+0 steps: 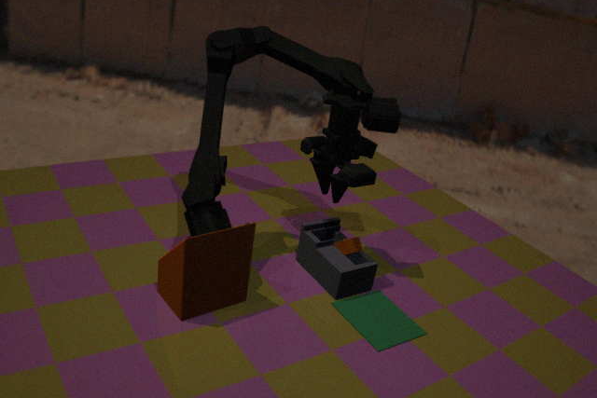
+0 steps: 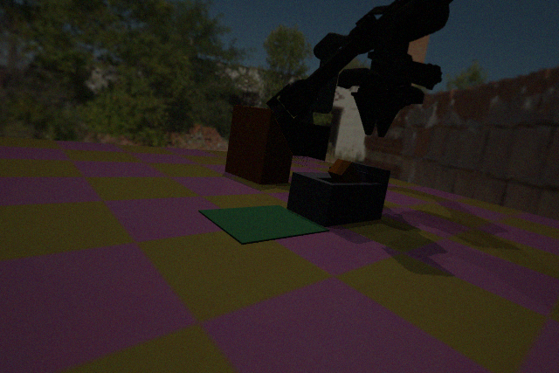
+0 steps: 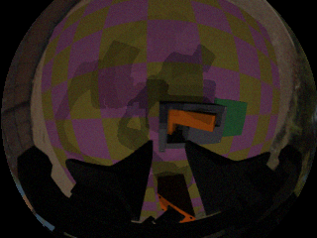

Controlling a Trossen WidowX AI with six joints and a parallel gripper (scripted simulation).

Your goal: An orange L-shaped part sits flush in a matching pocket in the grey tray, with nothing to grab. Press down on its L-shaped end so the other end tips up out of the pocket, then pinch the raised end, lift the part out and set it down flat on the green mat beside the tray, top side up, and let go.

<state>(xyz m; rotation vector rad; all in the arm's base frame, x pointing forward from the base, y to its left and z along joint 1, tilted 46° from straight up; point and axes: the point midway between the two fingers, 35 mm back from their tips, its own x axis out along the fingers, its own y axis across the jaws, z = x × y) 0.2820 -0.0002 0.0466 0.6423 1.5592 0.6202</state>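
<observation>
Now: the orange L-shaped part 100 mm below my gripper tip, 40 mm to the right of it and 10 mm behind it. From my gripper tip the other things lie so: green mat 220 mm to the right, 160 mm below, 10 mm behind.
</observation>
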